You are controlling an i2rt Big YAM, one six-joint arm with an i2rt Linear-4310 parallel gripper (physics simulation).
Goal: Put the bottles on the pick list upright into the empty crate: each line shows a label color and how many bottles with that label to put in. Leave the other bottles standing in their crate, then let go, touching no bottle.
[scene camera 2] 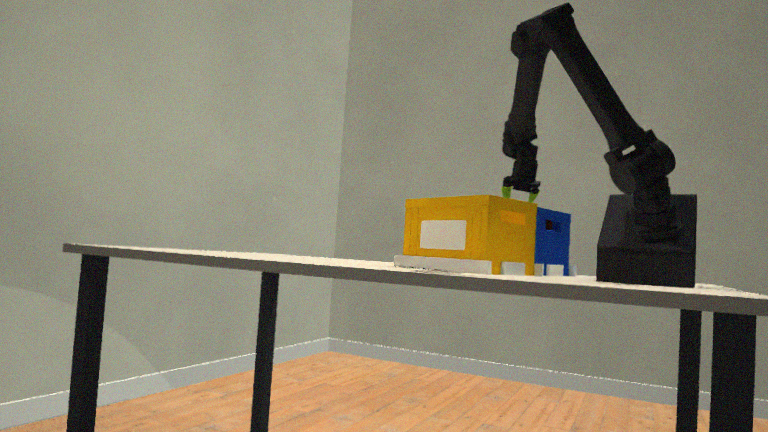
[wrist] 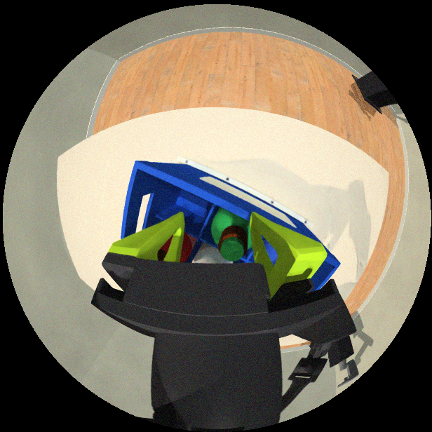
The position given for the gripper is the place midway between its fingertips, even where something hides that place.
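Note:
Gripper [scene camera 2: 516, 212] visible. Gripper [wrist: 216, 217] visible too.

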